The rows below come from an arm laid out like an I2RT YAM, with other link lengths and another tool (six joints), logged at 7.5 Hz.
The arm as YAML. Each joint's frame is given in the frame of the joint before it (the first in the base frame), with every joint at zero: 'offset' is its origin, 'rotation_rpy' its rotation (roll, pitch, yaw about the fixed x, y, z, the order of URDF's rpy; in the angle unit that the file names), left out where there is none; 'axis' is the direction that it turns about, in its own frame. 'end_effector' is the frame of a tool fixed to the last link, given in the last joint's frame.
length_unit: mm
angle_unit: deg
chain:
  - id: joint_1
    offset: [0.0, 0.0, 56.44]
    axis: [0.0, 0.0, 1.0]
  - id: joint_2
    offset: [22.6, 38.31, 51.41]
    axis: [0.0, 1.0, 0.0]
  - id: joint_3
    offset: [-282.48, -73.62, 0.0]
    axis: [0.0, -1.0, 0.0]
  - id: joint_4
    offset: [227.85, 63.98, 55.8]
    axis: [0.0, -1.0, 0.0]
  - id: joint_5
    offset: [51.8, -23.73, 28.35]
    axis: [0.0, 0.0, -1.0]
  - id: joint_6
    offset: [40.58, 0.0, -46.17]
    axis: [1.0, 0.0, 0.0]
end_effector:
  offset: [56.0, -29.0, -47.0]
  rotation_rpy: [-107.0, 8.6, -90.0]
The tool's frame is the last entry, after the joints.
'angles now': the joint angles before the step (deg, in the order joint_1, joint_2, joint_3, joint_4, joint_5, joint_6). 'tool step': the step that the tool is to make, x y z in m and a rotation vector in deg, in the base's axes. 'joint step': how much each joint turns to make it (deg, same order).
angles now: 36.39, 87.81, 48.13, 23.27, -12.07, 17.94
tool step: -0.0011, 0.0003, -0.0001, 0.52, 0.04, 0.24
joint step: -0.01, -0.18, -0.39, 0.57, -0.36, 0.36
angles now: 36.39, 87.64, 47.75, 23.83, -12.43, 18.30
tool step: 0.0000, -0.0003, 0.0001, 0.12, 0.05, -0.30
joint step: 0.00, -0.06, -0.06, 0.08, 0.25, 0.21
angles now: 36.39, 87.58, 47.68, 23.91, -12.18, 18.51
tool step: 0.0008, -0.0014, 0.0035, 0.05, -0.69, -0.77
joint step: -0.01, -0.52, 0.14, -0.10, 0.83, -0.15
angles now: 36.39, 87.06, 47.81, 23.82, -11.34, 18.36
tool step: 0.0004, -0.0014, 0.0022, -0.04, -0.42, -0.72
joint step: 0.00, -0.40, 0.05, -0.15, 0.77, -0.08
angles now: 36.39, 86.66, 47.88, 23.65, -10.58, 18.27
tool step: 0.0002, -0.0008, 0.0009, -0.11, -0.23, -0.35
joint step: 0.01, -0.18, 0.01, -0.10, 0.40, -0.13
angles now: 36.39, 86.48, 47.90, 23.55, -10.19, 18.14
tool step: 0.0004, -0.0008, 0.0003, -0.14, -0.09, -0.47
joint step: 0.00, -0.07, 0.03, -0.11, 0.50, -0.04
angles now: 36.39, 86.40, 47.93, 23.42, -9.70, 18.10
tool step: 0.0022, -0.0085, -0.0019, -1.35, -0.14, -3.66
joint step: -0.32, -0.38, -0.45, -0.65, 3.53, -0.25
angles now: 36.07, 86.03, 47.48, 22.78, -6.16, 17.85
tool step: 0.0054, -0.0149, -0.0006, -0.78, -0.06, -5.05
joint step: -1.64, -0.67, -0.55, -0.49, 3.46, 0.29
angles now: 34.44, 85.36, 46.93, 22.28, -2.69, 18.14
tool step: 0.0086, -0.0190, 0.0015, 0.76, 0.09, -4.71
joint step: -3.38, -0.78, -0.46, 0.05, 1.09, 1.03
